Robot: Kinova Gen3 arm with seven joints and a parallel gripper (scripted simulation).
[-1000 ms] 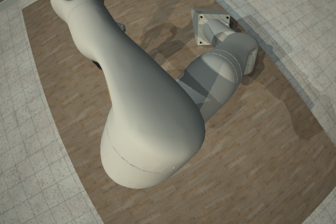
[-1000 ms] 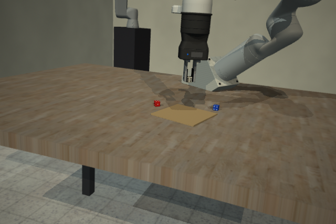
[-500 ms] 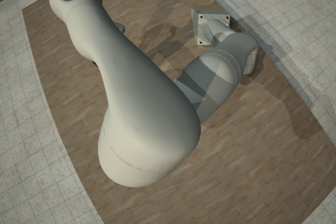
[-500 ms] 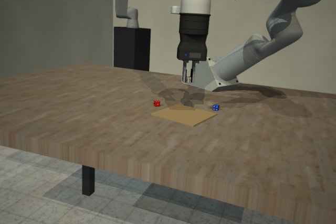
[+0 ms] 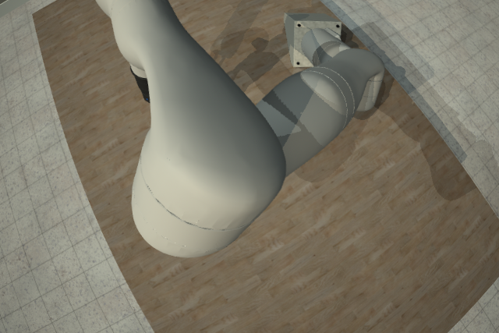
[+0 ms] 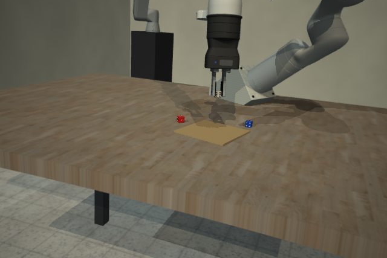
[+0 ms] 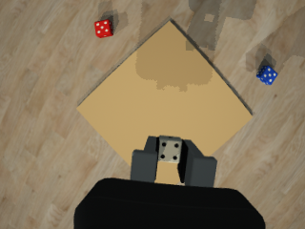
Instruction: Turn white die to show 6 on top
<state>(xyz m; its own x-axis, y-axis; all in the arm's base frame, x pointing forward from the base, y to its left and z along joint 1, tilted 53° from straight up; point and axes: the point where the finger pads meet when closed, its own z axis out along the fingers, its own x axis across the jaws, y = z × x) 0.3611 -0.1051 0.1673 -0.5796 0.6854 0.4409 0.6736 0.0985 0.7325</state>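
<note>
The tan mat lies 11 cm below my hand, 1 cm to the right of it and 1 cm behind it. The rest, counted from my hand: white die: 1 cm below; blue die: 12 cm behind, 11 cm below, 4 cm to the left; red die: 12 cm to the right, 11 cm below, 3 cm behind.
</note>
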